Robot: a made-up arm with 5 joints.
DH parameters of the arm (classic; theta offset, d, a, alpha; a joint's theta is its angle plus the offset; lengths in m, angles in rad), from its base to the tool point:
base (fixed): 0 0 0.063 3.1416
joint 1: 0 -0.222 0.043 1.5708
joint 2: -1.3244 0 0.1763 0
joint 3: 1.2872 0 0.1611 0
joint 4: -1.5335 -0.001 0 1.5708
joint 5: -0.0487 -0.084 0 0
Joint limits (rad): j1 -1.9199..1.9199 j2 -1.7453..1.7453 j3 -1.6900..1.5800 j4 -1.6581..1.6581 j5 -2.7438..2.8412
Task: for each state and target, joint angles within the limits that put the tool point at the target. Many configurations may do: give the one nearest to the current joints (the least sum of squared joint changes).
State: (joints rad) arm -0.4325 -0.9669 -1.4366 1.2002 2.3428
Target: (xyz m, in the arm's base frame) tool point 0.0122 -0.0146 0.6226
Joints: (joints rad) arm -0.2608 -0.5340 -1.3901 0.5384 2.3428
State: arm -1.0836 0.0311 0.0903 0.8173 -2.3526
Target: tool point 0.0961 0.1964 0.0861
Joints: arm -1.4088 0.7895 0.5169 0.8068 -2.3526
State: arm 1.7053 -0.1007 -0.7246 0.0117 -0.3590
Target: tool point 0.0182 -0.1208 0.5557
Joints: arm 1.9182 -0.7098 -0.2035 0.3492 -0.3590
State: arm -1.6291 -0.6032 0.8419 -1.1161 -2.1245
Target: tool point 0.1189 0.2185 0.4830
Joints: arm -1.3248 -0.3587 0.3158 -1.0083 -2.1245
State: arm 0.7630 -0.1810 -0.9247 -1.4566 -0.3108
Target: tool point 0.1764 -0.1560 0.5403
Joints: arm 0.9370 0.0764 -0.5628 -1.6581 -0.3108
